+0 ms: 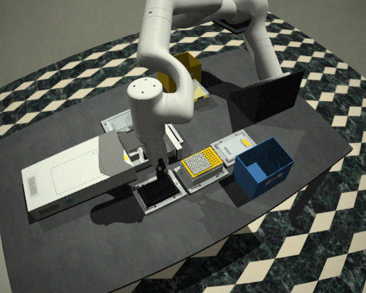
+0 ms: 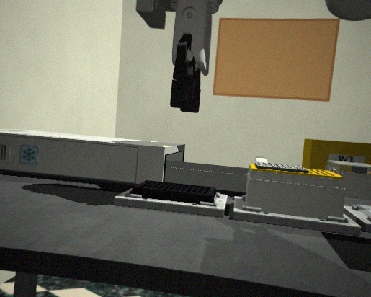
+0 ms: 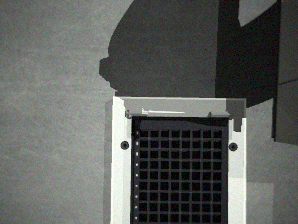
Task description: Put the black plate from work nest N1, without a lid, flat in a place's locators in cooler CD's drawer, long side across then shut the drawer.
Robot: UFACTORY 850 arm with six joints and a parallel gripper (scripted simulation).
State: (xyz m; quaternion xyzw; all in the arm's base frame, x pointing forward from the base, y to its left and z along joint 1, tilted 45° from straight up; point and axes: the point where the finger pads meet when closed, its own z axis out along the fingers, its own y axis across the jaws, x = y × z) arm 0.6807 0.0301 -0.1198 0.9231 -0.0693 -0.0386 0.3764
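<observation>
Right now my hand is 14 cm above the black plate. Also, from my hand: white cooler CD 20 cm to the right, 12 cm below, 10 cm ahead; then blue bin 33 cm behind, 18 cm to the left, 12 cm below; then yellow-topped tip box 18 cm behind, 10 cm below, 2 cm to the left.
</observation>
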